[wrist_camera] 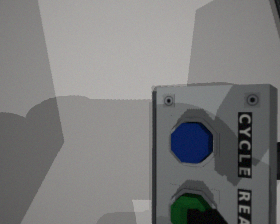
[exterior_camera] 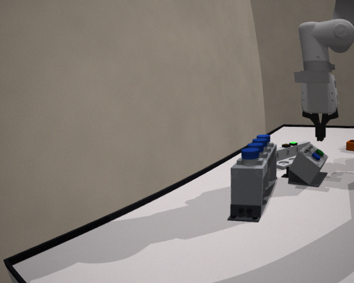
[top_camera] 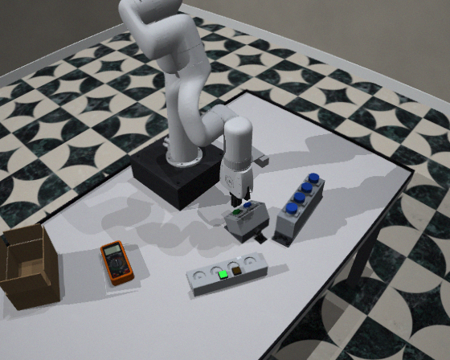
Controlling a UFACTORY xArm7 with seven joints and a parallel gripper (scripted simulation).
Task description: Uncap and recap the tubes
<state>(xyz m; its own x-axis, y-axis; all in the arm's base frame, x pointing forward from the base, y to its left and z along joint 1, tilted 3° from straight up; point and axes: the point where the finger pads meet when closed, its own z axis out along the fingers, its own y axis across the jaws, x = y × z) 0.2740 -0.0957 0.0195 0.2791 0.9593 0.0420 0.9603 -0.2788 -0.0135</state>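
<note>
My hand is 50 mm above the green key. The rest, counted from my hand: orange multimeter (330 mm to the right, 210 mm behind, 100 mm below); then key housing (70 mm below, 20 mm to the left, 20 mm ahead); then blue key (50 mm below, 40 mm to the left, 10 mm ahead).
</note>
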